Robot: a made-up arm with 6 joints. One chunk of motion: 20 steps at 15 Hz.
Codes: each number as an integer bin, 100 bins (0 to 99) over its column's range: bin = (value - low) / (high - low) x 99, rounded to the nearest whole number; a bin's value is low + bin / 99 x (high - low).
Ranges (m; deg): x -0.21..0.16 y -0.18..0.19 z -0.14..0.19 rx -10..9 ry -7..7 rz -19..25
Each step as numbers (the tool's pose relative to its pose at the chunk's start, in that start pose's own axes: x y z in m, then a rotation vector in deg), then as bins.
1 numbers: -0.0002 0.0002 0.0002 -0.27 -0.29 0.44
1 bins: 56 48 42 51 47 44
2 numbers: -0.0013 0.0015 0.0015 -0.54 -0.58 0.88
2 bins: 56 49 42 49 45 45
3 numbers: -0.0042 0.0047 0.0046 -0.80 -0.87 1.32
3 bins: 55 49 43 48 43 46
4 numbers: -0.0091 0.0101 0.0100 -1.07 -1.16 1.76
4 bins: 54 51 45 47 41 47
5 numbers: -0.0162 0.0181 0.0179 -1.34 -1.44 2.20
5 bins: 52 53 47 45 39 48
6 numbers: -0.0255 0.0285 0.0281 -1.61 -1.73 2.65
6 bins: 49 56 50 44 37 49
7 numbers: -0.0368 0.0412 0.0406 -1.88 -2.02 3.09
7 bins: 46 59 54 42 35 50
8 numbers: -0.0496 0.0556 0.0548 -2.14 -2.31 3.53
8 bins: 43 63 58 41 33 51
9 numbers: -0.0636 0.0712 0.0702 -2.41 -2.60 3.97
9 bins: 39 67 63 40 31 52
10 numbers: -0.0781 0.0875 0.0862 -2.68 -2.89 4.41
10 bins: 35 72 68 38 29 53
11 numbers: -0.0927 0.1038 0.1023 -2.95 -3.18 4.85
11 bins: 31 76 73 37 27 54
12 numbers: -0.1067 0.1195 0.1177 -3.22 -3.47 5.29
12 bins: 28 80 77 35 25 55
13 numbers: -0.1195 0.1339 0.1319 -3.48 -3.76 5.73
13 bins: 24 84 82 34 23 56
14 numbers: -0.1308 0.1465 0.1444 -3.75 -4.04 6.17
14 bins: 21 87 85 33 21 57
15 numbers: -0.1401 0.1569 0.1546 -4.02 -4.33 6.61
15 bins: 19 90 88 31 19 58
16 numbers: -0.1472 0.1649 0.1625 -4.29 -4.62 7.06
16 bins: 17 92 91 30 17 59
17 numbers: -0.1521 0.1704 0.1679 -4.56 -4.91 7.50
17 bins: 15 94 92 28 15 60
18 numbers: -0.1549 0.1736 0.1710 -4.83 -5.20 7.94
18 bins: 15 95 93 27 13 61
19 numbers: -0.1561 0.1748 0.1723 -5.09 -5.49 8.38
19 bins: 14 95 94 26 11 62
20 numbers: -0.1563 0.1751 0.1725 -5.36 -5.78 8.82
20 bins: 14 95 94 24 9 63
